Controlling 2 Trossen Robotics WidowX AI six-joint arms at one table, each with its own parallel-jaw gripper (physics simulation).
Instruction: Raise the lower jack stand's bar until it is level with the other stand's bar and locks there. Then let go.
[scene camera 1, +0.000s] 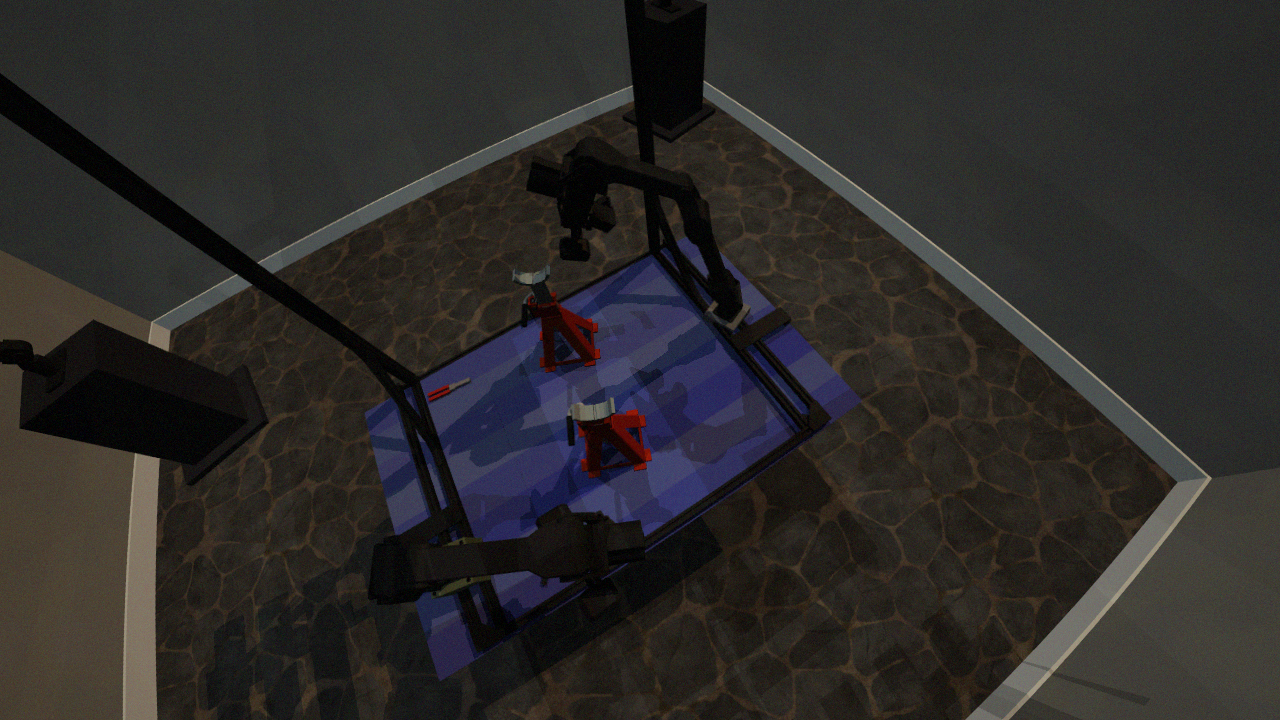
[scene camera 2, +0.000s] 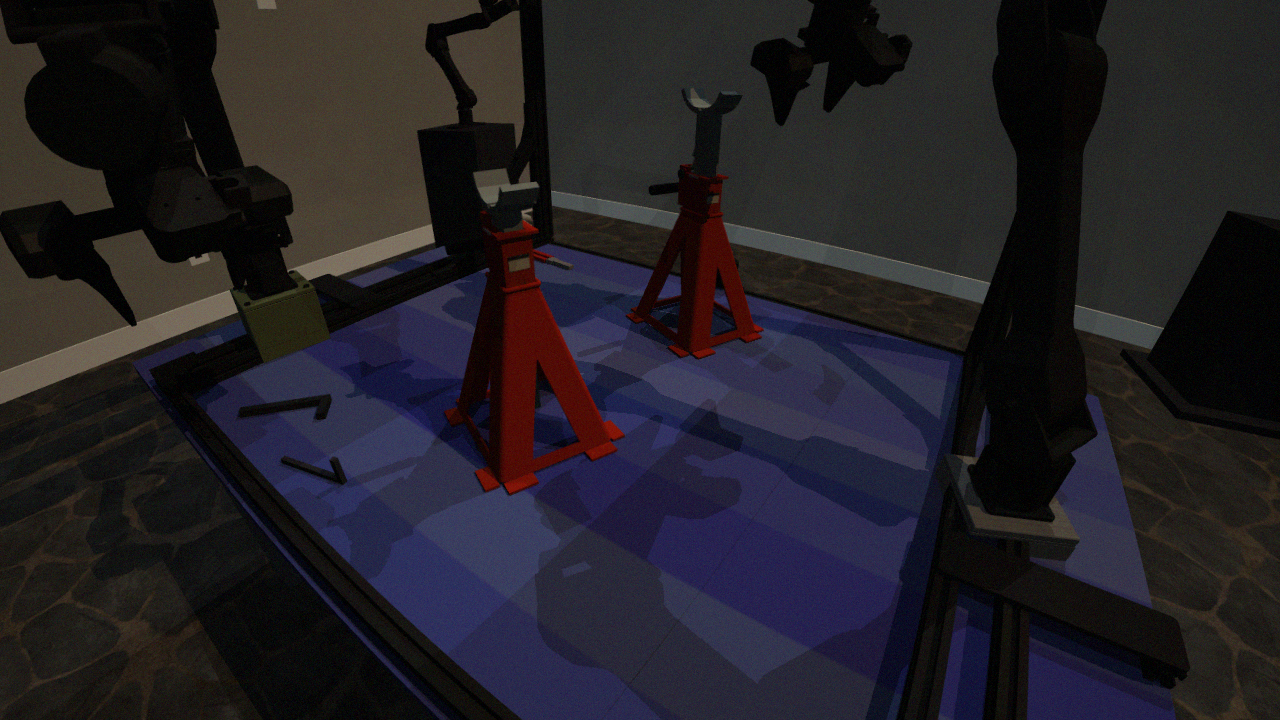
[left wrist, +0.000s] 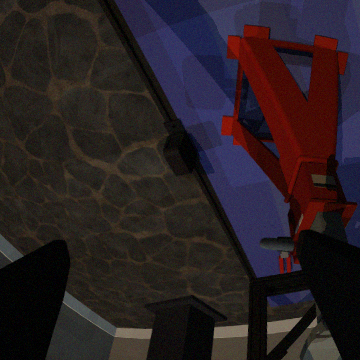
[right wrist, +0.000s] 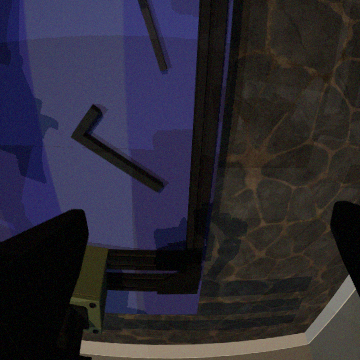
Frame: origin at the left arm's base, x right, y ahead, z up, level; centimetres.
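Where they show: left gripper, fingertip midpoint: (scene camera 2: 803, 117) (left wrist: 184, 249); right gripper, fingertip midpoint: (scene camera 2: 188, 304) (right wrist: 213, 219); left arm's base, origin of the base link: (scene camera 1: 727, 310) (scene camera 2: 1008, 493); right arm's base, origin of the base link: (scene camera 2: 271, 287).
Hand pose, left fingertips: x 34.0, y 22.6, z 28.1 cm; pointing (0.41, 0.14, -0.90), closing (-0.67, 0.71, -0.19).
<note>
Each offset is from my left fingertips to the top centre of the thing. "*": to the spot under its first point.
The lower red jack stand (scene camera 1: 597, 452) (scene camera 2: 514, 340) stands upright; its grey bar's saddle {dx -30.8, dy +27.0, dz -3.7 cm} (scene camera 1: 590, 411) (scene camera 2: 505, 201) sits close on its collar. Its dark handle {* dx -27.6, dy +32.5, dz -10.6 cm} (scene camera 1: 571, 430) hangs at its side. The other red stand (scene camera 1: 549, 340) (scene camera 2: 696, 268) (left wrist: 280, 95) has its grey bar {dx -1.1, dy +12.1, dz +2.7 cm} (scene camera 1: 541, 291) (scene camera 2: 707, 138) raised well out of its collar; its handle {* dx +1.2, dy +18.0, dz -11.0 cm} (scene camera 2: 664, 188) (left wrist: 277, 244) sticks out sideways. My left gripper (scene camera 2: 805, 116) (left wrist: 184, 249) is open and empty, above and to the right of the raised saddle in scene camera 2. My right gripper (right wrist: 213, 219) is open and empty, high near the mat's edge, apart from both stands.
Two dark L-shaped pieces {dx -37.2, dy +57.4, dz -30.2 cm} (scene camera 2: 286, 405) {dx -44.1, dy +46.4, dz -27.9 cm} (scene camera 2: 313, 469) lie on the blue mat near the lower stand; one L-shaped piece {* dx -36.3, dy +58.3, dz -30.2 cm} (right wrist: 120, 162) shows in the right wrist view. A red-handled tool {dx +19.0, dy +44.1, dz -30.4 cm} (scene camera 1: 447, 389) (scene camera 2: 553, 259) lies at the mat's far left. Dark frame rails (scene camera 1: 707, 505) and uprights border the mat.
</note>
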